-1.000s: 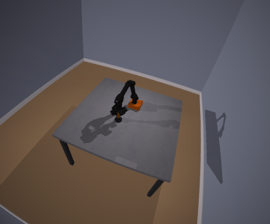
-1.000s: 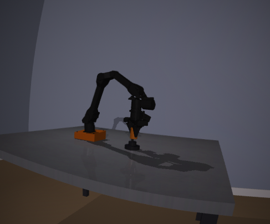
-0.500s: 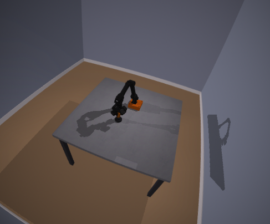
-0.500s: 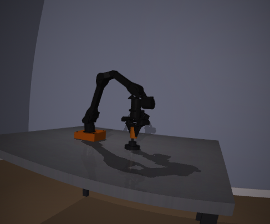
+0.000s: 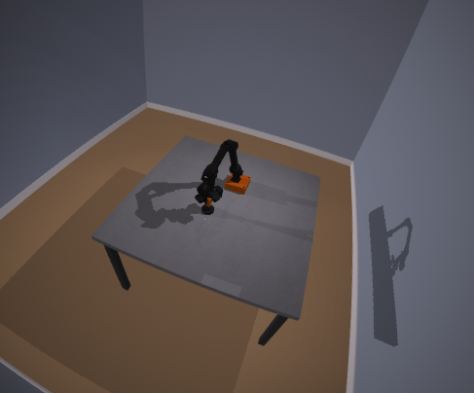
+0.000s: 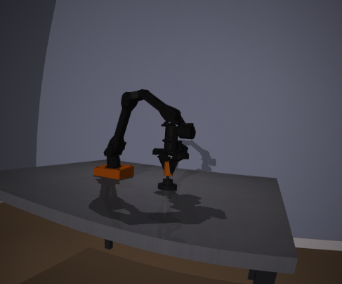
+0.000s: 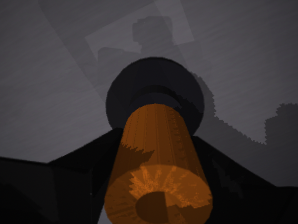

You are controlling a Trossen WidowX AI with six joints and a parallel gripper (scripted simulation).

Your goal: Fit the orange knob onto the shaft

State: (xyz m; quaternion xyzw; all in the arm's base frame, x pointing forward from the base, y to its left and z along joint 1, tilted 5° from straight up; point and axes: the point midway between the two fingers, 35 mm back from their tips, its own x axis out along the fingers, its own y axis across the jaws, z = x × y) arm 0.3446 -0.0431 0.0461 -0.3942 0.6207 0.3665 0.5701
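Right now the orange knob is 20 mm above my gripper tip. Round my gripper tip: dark round pedestal: 40 mm below.
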